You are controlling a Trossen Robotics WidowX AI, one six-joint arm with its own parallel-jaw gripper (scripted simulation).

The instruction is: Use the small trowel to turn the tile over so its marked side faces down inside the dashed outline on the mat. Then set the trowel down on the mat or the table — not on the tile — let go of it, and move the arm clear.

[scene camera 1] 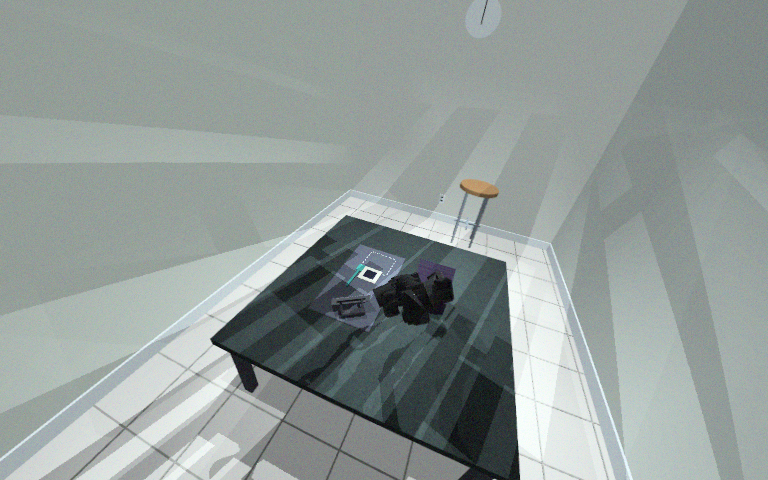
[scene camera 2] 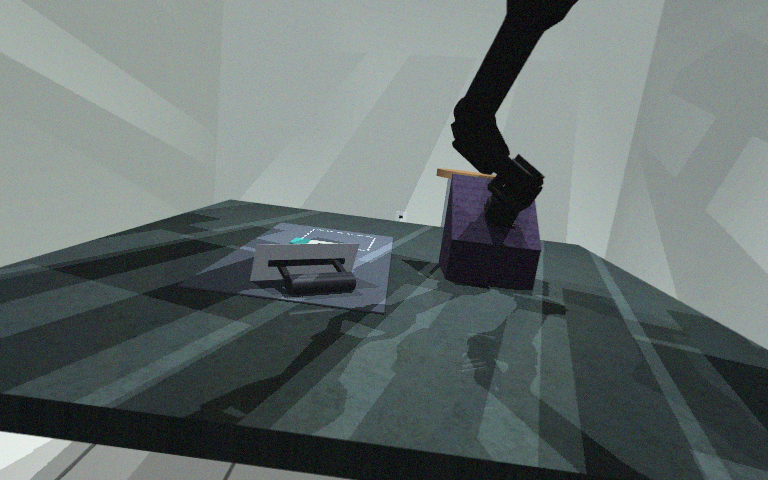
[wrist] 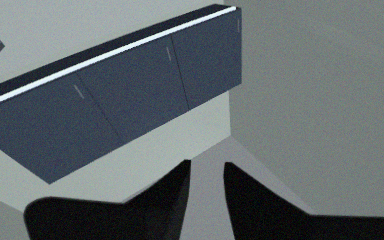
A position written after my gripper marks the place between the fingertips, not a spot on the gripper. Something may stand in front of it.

I see my gripper (scene camera 1: 428, 309).
My gripper is seen too in the wrist view (wrist: 207, 167).
